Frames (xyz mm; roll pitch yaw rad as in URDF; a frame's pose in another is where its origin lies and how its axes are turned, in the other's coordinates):
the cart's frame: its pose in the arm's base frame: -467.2 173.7 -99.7 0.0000 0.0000 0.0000
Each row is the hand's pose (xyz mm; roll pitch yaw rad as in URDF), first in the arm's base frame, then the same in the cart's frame.
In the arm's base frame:
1: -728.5 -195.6 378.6 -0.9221 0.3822 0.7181
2: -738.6 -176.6 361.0 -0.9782 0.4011 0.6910
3: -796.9 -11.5 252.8 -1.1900 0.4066 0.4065
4: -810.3 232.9 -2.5 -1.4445 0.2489 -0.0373
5: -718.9 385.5 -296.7 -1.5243 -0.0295 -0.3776
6: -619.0 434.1 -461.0 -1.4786 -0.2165 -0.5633
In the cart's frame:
1: -261.3 -369.3 478.3 -0.9221 0.3822 0.7181
2: -271.4 -350.3 460.7 -0.9782 0.4011 0.6910
3: -329.7 -185.2 352.5 -1.1900 0.4066 0.4065
4: -343.1 59.2 97.2 -1.4445 0.2489 -0.0373
5: -251.7 211.8 -197.0 -1.5243 -0.0295 -0.3776
6: -151.8 260.4 -361.3 -1.4786 -0.2165 -0.5633

